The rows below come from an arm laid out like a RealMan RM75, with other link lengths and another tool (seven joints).
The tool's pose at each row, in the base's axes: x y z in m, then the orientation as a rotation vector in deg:
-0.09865 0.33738 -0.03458 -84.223 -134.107 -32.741
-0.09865 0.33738 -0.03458 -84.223 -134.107 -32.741
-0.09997 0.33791 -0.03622 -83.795 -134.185 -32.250
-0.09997 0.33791 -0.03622 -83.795 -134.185 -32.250
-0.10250 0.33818 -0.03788 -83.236 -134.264 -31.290
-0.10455 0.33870 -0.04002 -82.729 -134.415 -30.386
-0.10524 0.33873 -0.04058 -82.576 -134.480 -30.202
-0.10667 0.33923 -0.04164 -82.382 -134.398 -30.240
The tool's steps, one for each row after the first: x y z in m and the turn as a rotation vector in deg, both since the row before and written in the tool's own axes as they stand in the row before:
0.00000 0.00000 0.00000 0.000 0.000 0.000
0.00020 -0.00126 0.00176 0.459 0.063 -0.173
0.00000 0.00000 0.00000 0.000 0.000 0.000
0.00051 -0.00244 0.00173 0.817 0.028 -0.168
0.00028 -0.00195 0.00227 0.743 -0.046 -0.189
0.00006 -0.00068 0.00056 0.160 -0.010 -0.080
0.00051 -0.00122 0.00129 0.063 0.167 -0.061

